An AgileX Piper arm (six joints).
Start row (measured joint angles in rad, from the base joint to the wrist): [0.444 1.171 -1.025 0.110 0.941 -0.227]
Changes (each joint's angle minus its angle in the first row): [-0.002 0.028 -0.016 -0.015 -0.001 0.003]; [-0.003 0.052 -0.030 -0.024 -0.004 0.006]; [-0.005 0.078 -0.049 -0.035 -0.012 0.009]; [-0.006 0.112 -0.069 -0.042 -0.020 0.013]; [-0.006 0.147 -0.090 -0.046 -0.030 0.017]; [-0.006 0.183 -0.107 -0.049 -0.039 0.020]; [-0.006 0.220 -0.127 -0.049 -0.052 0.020]
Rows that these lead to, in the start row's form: [0.442 1.199 -1.041 0.095 0.940 -0.224]; [0.441 1.223 -1.055 0.086 0.937 -0.221]; [0.439 1.249 -1.074 0.075 0.929 -0.218]; [0.438 1.283 -1.094 0.068 0.921 -0.214]; [0.438 1.318 -1.115 0.064 0.911 -0.210]; [0.438 1.354 -1.132 0.061 0.902 -0.207]; [0.438 1.391 -1.152 0.061 0.889 -0.207]
